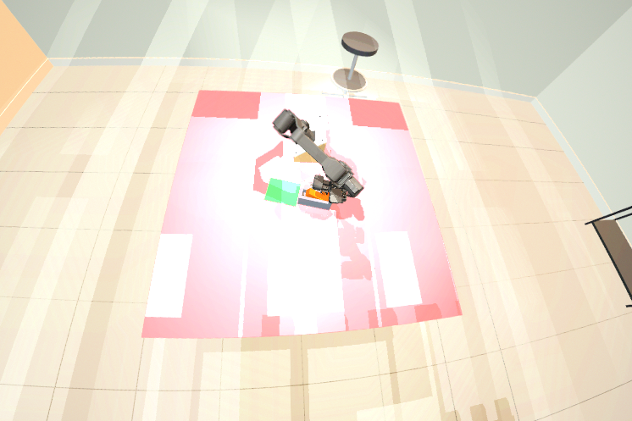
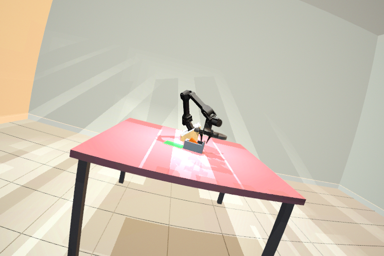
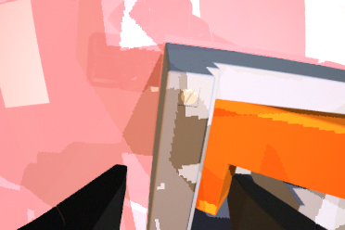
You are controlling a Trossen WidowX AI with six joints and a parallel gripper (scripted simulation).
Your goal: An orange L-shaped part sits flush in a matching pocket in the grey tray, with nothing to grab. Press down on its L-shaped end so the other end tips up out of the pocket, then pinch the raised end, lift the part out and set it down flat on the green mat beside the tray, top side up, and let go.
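Right now my gripper tip is 40 mm to the left of the orange L-shaped part, 30 mm above it and 10 mm past it. Also, from my gripper tip: green mat: 220 mm to the right, 90 mm below, 40 mm behind.
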